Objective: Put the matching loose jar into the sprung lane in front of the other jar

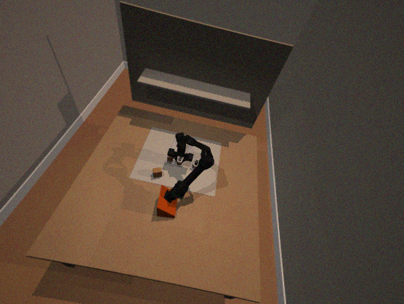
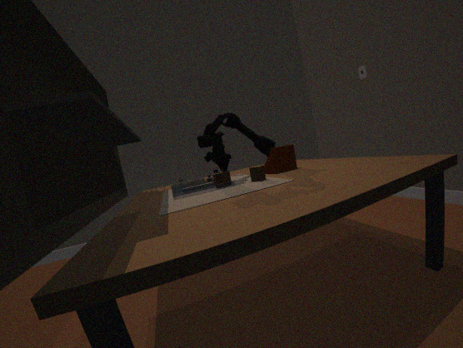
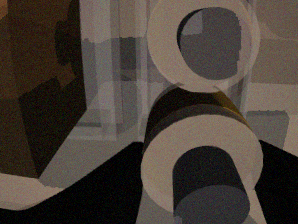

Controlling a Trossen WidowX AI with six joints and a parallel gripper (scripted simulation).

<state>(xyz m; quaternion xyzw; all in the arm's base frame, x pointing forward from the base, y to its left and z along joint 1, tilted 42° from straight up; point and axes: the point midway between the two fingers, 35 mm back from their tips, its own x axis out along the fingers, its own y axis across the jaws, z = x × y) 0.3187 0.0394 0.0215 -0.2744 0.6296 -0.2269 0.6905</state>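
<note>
Now: gripper tip 7 cm short of the white mat, 1 cm to the right of it and 6 cm above it. Round my gripper tip: wall panel (63 cm ahead, 4 cm to the left, 34 cm above); then lane (17 cm ahead, 2 cm to the right, 4 cm below); then pusher plate (16 cm ahead, 3 cm to the right, 1 cm below).
</note>
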